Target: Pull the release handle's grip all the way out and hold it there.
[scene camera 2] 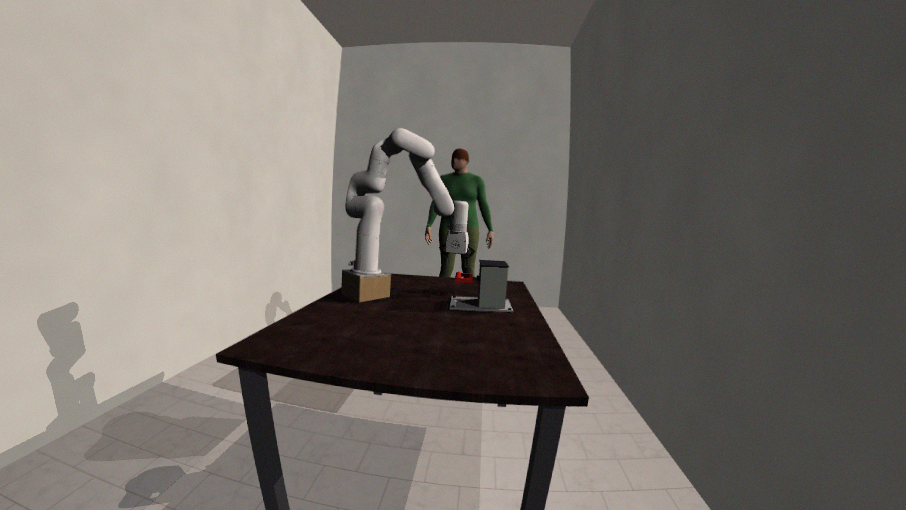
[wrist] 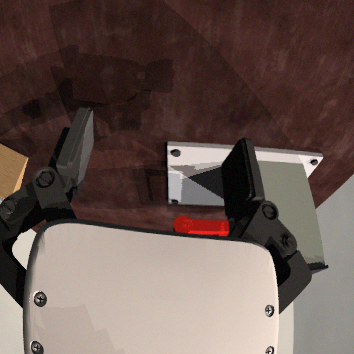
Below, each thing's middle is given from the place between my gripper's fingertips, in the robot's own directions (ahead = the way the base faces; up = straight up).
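Labels:
I can see the pale base plate [wrist: 194, 169], and it sits 160 mm ahead of my hand, 190 mm to the right of it and 110 mm below it.

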